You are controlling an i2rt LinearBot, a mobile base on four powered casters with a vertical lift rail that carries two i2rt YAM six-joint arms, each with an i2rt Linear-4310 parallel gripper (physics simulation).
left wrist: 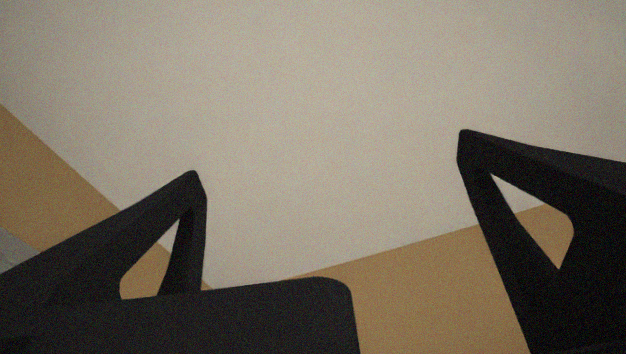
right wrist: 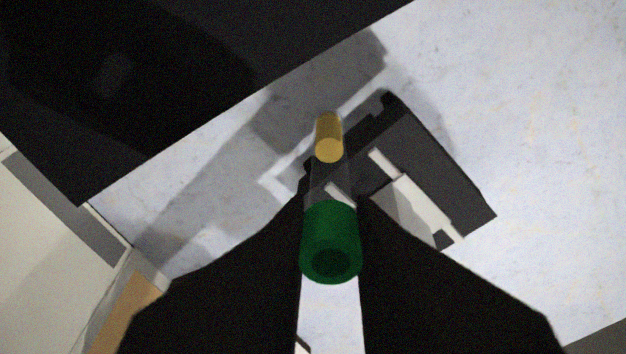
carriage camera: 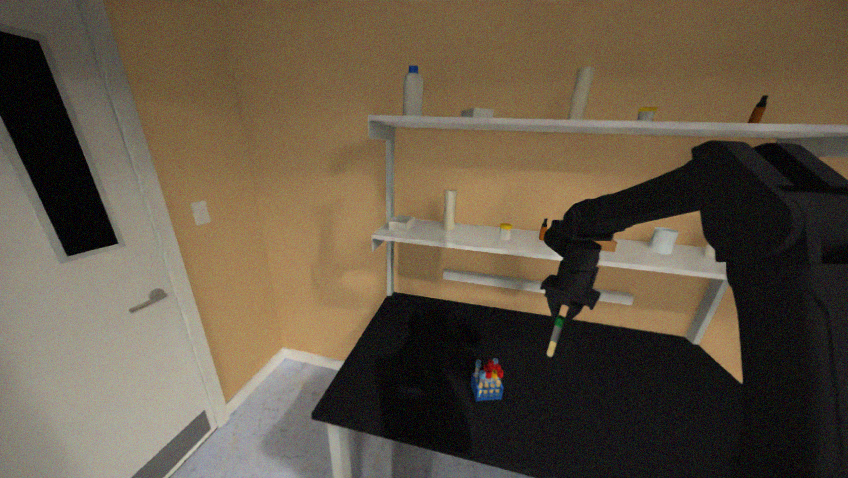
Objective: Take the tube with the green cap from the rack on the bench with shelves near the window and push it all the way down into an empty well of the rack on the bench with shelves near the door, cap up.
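Frame: origin at the left arm's base, x ahead, y left, z up, level; millimetres.
Seen in the pictures: left gripper, fingertip midpoint: (left wrist: 328, 164); right gripper, fingertip midpoint: (right wrist: 330, 209) (carriage camera: 558, 325).
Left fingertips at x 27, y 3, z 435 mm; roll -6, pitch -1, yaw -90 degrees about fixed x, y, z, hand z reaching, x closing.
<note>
A point is followed by its place in that frame.
My right gripper (carriage camera: 562, 312) {x 379, y -686, z 39 mm} (right wrist: 330, 209) {x 379, y -686, z 39 mm} is shut on the green-capped tube (carriage camera: 555, 336) {x 371, y -679, z 16 mm} (right wrist: 330, 230) {x 384, y -691, z 58 mm}, gripping it at the cap. The tube hangs cap up, slightly tilted in the carriage view, with its yellowish end down. A blue rack (carriage camera: 488, 397) {x 544, y -623, z -392 mm} with several red-, light-blue- and yellow-capped tubes stands on the black bench (carriage camera: 593, 409) {x 514, y -977, z -407 mm} (right wrist: 190, 75) {x 476, y -461, z -407 mm}, lower and to the left of the held tube in the carriage view. The rack does not show in the right wrist view. Which wells are empty cannot be told. My left gripper (left wrist: 328, 164) {x 27, y 3, z 435 mm} is open and empty, facing the ceiling.
Two shelves (carriage camera: 534, 125) {x 809, y -733, z 488 mm} (carriage camera: 475, 235) {x 966, y -622, z 51 mm} above the bench hold a blue-capped bottle (carriage camera: 413, 93) {x 987, y -334, z 591 mm}, rolls, jars and boxes. A door (carriage camera: 71, 332) {x 674, y 817, z -247 mm} stands at the left of the carriage view. In the right wrist view, part of the robot's base (right wrist: 425, 160) {x -185, y -546, z -869 mm} shows on the floor (right wrist: 540, 125) {x -556, y -932, z -1168 mm} beside the bench edge.
</note>
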